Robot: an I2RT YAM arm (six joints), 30 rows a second.
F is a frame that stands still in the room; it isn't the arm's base.
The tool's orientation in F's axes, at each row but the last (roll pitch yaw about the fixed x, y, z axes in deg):
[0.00 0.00 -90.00]
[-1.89 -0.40 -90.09]
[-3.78 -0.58 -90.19]
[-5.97 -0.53 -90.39]
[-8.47 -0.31 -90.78]
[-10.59 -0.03 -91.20]
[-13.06 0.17 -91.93]
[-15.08 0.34 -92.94]
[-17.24 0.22 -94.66]
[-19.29 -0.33 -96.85]
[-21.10 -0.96 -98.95]
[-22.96 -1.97 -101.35]
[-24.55 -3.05 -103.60]
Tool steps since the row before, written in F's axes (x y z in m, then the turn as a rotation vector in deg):
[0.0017 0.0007 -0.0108 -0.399 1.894 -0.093]
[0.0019 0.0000 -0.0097 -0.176 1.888 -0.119]
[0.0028 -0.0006 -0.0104 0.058 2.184 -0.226]
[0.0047 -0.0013 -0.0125 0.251 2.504 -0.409]
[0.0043 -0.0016 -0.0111 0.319 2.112 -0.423]
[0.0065 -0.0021 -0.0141 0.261 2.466 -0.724]
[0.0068 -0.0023 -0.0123 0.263 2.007 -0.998]
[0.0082 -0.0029 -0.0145 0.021 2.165 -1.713]
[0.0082 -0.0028 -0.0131 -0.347 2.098 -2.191]
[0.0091 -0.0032 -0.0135 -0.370 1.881 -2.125]
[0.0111 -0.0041 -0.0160 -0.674 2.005 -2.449]
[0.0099 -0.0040 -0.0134 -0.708 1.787 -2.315]
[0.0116 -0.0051 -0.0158 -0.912 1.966 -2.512]
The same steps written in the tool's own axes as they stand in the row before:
[-0.0007 0.0017 -0.0108 -1.894 -0.399 -0.093]
[-0.0001 0.0022 -0.0096 -1.889 -0.175 -0.112]
[0.0005 0.0035 -0.0102 -2.186 0.064 -0.200]
[0.0012 0.0060 -0.0120 -2.509 0.273 -0.359]
[0.0015 0.0059 -0.0104 -2.118 0.348 -0.364]
[0.0020 0.0090 -0.0127 -2.471 0.339 -0.672]
[0.0021 0.0095 -0.0104 -2.012 0.417 -0.934]
[0.0026 0.0118 -0.0118 -2.153 0.362 -1.690]
[0.0022 0.0119 -0.0100 -2.054 0.159 -2.253]
[0.0020 0.0134 -0.0096 -1.836 0.140 -2.191]
[0.0021 0.0166 -0.0108 -1.917 -0.042 -2.607]
[0.0015 0.0149 -0.0083 -1.691 -0.082 -2.487]
[0.0014 0.0180 -0.0093 -1.828 -0.222 -2.760]

